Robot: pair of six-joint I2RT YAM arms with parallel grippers.
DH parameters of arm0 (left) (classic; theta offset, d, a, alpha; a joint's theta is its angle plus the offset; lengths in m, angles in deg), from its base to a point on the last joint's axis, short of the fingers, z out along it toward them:
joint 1: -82.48 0.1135 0.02 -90
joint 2: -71.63 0 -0.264 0
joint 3: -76.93 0 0.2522 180
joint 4: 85.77 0 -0.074 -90
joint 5: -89.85 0 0 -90
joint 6: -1.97 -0.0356 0 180
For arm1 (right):
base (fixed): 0 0 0 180
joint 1: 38.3 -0.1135 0.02 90
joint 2: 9.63 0 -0.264 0
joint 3: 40.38 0 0.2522 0
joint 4: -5.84 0 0.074 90
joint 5: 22.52 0 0 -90
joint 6: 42.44 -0.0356 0 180
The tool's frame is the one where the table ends.
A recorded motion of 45 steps. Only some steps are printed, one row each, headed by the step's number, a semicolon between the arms.
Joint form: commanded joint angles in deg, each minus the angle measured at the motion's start. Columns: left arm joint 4, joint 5, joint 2, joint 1, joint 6, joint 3; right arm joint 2, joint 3, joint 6, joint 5, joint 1, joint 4.
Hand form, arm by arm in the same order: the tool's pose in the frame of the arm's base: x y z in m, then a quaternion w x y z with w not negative. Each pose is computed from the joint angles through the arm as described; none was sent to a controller.
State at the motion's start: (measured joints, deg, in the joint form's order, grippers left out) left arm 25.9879 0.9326 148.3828 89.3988 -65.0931 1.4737; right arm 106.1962 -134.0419 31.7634 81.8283 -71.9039 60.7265
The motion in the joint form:
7: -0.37 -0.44 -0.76 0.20 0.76 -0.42; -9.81 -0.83 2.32 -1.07 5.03 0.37
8: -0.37 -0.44 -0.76 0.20 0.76 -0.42; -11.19 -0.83 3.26 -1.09 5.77 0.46
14: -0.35 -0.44 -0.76 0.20 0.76 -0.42; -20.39 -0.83 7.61 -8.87 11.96 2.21
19: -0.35 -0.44 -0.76 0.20 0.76 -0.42; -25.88 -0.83 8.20 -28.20 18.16 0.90
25: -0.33 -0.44 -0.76 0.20 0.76 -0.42; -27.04 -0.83 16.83 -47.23 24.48 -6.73
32: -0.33 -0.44 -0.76 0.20 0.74 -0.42; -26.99 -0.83 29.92 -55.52 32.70 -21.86
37: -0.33 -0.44 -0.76 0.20 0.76 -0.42; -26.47 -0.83 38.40 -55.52 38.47 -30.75
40: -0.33 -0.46 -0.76 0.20 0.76 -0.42; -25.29 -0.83 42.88 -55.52 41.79 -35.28
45: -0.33 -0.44 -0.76 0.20 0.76 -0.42; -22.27 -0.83 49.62 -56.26 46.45 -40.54
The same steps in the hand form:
7: 0.2462 0.0303 0.2670 0.18184 -0.26012 0.94776 -0.03206; 0.3323 0.1903 0.2170 0.14595 -0.15088 0.96148 0.17743
8: 0.2462 0.0303 0.2670 0.18184 -0.26012 0.94776 -0.03206; 0.3323 0.1847 0.2257 0.15896 -0.15348 0.95878 0.17863
14: 0.2462 0.0303 0.2670 0.18201 -0.26011 0.94773 -0.03209; 0.3288 0.1341 0.2793 0.25389 -0.12558 0.95211 0.11517
19: 0.2462 0.0303 0.2670 0.18201 -0.26011 0.94773 -0.03209; 0.3291 0.0821 0.3128 0.34549 -0.02416 0.93700 -0.04567
25: 0.2463 0.0304 0.2670 0.18218 -0.26010 0.94770 -0.03211; 0.3408 0.0352 0.3324 0.40396 0.03595 0.88438 -0.23109
32: 0.2463 0.0304 0.2670 0.18218 -0.25994 0.94774 -0.03208; 0.3554 -0.0178 0.3560 0.44874 0.07660 0.81680 -0.35440
37: 0.2463 0.0304 0.2670 0.18218 -0.26010 0.94770 -0.03211; 0.3602 -0.0542 0.3672 0.46011 0.08424 0.78450 -0.40714
40: 0.2463 0.0304 0.2670 0.18220 -0.26013 0.94769 -0.03194; 0.3640 -0.0760 0.3677 0.45421 0.08712 0.77068 -0.43836
45: 0.2463 0.0304 0.2670 0.18218 -0.26010 0.94770 -0.03211; 0.3713 -0.1091 0.3578 0.42020 0.08451 0.76102 -0.48697

